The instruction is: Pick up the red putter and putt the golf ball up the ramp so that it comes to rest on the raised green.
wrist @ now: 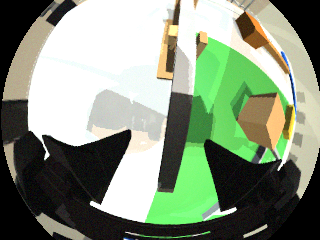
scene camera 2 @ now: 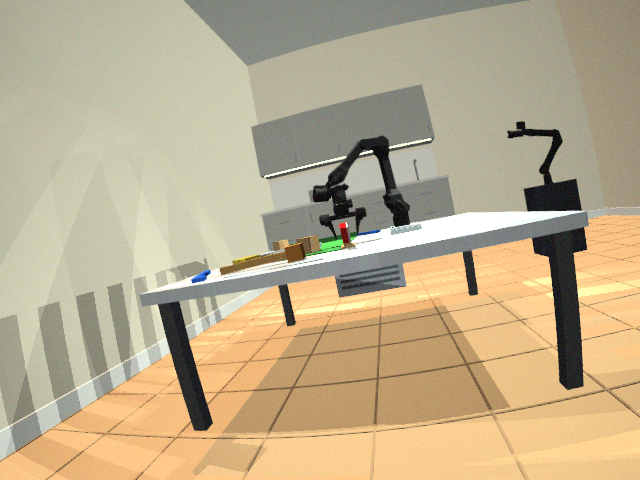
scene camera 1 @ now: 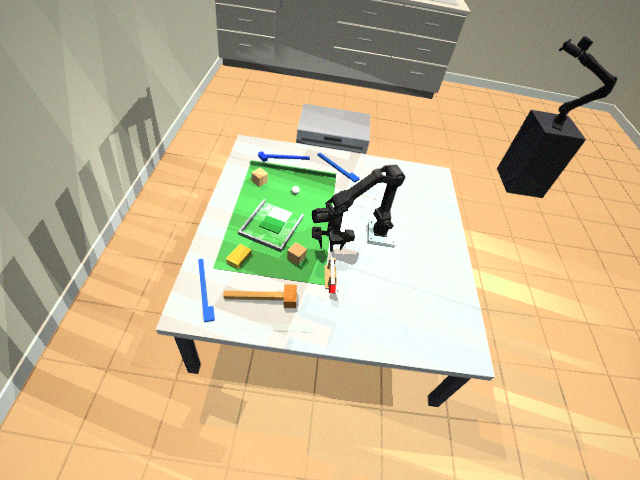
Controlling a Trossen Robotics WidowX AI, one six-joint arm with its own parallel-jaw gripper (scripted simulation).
Labels:
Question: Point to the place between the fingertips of the gripper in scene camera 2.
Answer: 346, 236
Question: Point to a wooden mallet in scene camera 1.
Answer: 288, 296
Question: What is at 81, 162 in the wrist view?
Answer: The gripper.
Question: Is the gripper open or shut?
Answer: Open.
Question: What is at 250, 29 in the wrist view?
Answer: A wooden mallet.

